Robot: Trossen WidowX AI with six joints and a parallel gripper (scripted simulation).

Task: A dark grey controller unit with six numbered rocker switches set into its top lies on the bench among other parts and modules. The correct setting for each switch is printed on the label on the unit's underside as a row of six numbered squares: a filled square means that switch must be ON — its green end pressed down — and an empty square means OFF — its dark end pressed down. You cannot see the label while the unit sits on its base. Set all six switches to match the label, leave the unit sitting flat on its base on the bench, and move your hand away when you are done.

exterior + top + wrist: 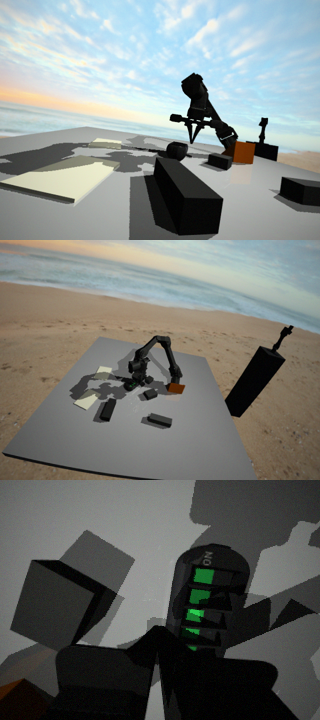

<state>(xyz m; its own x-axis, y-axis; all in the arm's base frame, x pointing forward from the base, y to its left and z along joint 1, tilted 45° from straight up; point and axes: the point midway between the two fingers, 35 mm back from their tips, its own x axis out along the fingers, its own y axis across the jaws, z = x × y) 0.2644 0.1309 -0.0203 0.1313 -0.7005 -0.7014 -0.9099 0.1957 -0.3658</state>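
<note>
Right now the small dark block is 10 cm behind my gripper tip, 4 cm to the left of it and 4 cm below it. From my gripper tip the other things lie so: long black block (26 cm to the left, 12 cm ahead, 4 cm below); grey block (24 cm to the left, 21 cm behind, 4 cm below).
</note>
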